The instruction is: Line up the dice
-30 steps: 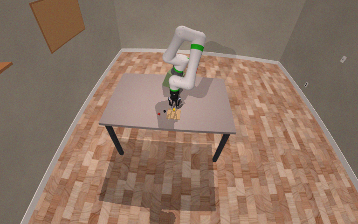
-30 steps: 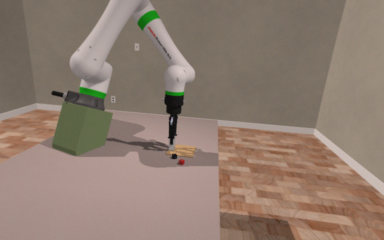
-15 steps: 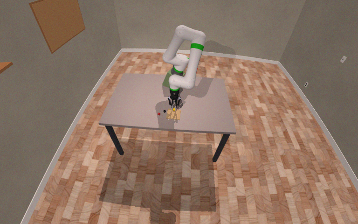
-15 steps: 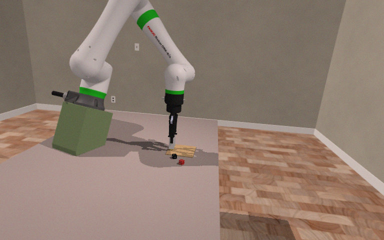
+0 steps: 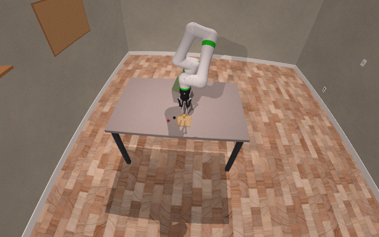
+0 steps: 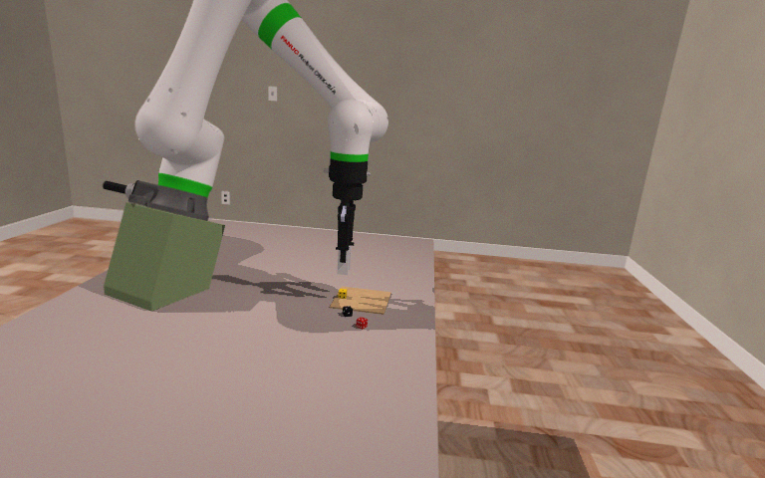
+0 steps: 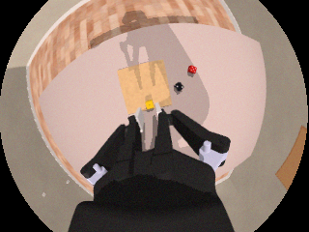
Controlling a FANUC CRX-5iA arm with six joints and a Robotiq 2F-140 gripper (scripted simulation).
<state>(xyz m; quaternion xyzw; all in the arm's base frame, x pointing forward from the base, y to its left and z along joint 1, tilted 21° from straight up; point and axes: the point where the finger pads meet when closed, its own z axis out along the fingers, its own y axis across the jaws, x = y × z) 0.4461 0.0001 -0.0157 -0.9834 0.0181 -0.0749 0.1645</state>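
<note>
Now: the black die 10 cm to the right of my hand, 10 cm below it and 3 cm ahead of it. Round my hand: yellow die 10 cm below; red die 15 cm to the right, 10 cm below, 7 cm ahead; tan mat 11 cm below, 5 cm ahead.
</note>
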